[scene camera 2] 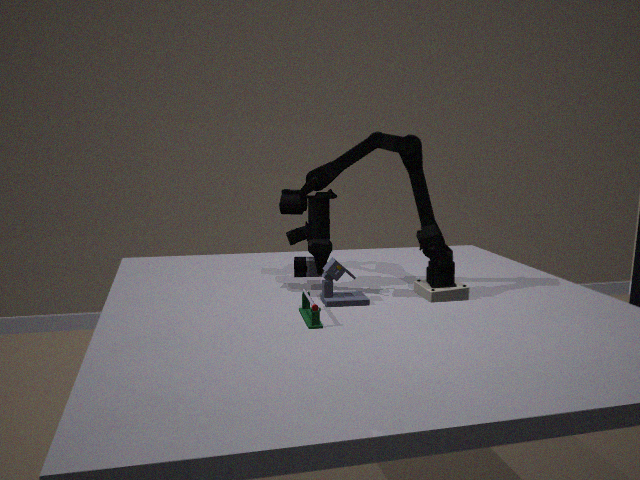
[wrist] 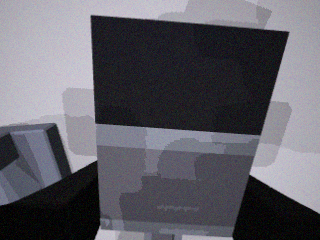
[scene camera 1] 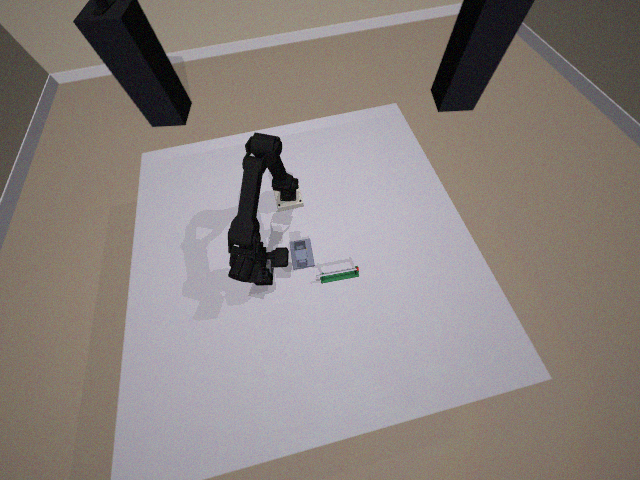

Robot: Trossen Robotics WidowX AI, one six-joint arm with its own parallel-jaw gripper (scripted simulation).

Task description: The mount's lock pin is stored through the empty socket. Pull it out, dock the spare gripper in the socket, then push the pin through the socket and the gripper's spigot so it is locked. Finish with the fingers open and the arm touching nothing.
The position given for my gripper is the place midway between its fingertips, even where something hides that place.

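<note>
I can see my gripper [scene camera 2: 319,271], [wrist: 166,161], [scene camera 1: 265,266]. My gripper carries a spare gripper [wrist: 180,107].
</note>
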